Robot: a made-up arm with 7 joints.
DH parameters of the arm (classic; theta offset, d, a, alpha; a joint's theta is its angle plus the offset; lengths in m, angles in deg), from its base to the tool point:
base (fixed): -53.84 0 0.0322 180
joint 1: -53.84 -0.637 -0.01 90
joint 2: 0 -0.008 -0.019 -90
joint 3: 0 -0.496 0.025 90
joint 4: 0 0.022 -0.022 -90
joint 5: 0 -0.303 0.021 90
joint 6: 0 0.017 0.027 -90
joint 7: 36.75 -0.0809 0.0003 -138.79
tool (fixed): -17.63 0.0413 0 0
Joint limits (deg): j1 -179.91..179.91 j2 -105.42..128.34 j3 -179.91..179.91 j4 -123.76..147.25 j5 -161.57..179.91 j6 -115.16..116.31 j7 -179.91..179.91
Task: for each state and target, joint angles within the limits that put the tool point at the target. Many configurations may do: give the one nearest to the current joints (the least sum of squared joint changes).
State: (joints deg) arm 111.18 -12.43 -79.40 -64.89 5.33 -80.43 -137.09
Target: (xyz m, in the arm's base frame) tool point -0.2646 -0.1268 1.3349
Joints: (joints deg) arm 87.50 19.40 -77.10 -42.70 6.82 -86.55 -137.45
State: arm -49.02 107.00 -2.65 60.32 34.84 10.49 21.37
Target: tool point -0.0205 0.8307 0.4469
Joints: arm -89.26 90.50 -13.10 26.62 34.63 -1.00 22.61
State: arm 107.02 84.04 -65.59 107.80 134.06 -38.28 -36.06
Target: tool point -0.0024 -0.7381 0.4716
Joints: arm 123.01 89.37 -58.34 76.27 132.96 -29.18 -38.39
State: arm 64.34 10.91 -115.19 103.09 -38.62 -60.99 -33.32
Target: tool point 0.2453 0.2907 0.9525
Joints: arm 64.47 -2.02 -116.21 124.55 -40.64 -54.27 -34.94
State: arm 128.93 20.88 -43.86 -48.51 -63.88 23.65 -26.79
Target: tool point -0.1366 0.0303 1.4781
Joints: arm 133.57 19.35 -56.61 -40.25 -61.46 13.49 -25.62
